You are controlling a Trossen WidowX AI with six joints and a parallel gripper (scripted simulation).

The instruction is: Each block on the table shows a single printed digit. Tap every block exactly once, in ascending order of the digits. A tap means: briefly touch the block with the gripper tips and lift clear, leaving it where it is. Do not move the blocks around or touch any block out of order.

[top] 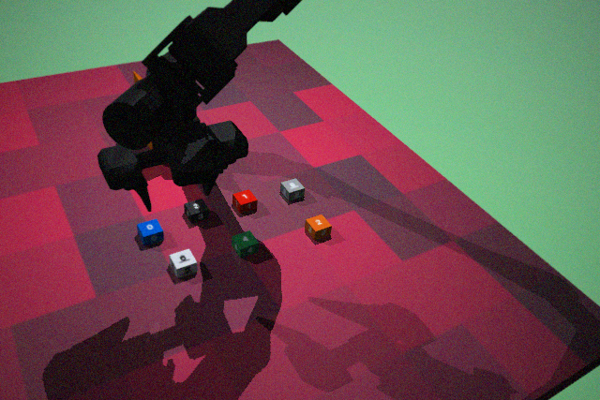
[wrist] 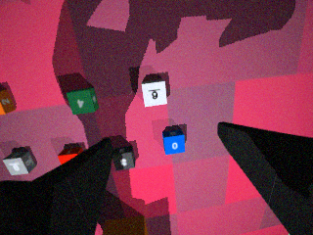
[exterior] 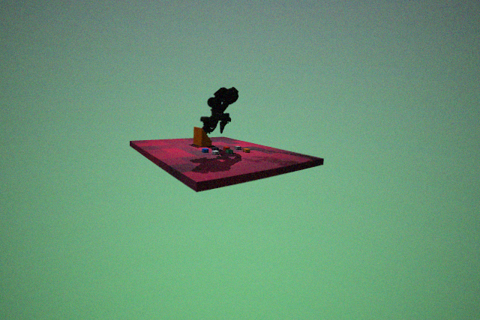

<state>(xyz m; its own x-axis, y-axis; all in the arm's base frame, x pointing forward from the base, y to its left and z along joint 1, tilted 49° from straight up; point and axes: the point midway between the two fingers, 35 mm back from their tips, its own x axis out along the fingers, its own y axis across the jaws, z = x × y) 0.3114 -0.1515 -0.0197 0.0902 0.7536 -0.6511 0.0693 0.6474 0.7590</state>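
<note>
My gripper tip is 110 mm above the blue block 0, 80 mm past it and 20 mm to the left of it. Also, from my gripper tip: white block (110 mm below, 10 mm ahead); then green block 4 (110 mm below, 100 mm to the left, 20 mm ahead); then black block 3 (110 mm below, 90 mm behind, 70 mm to the left).
</note>
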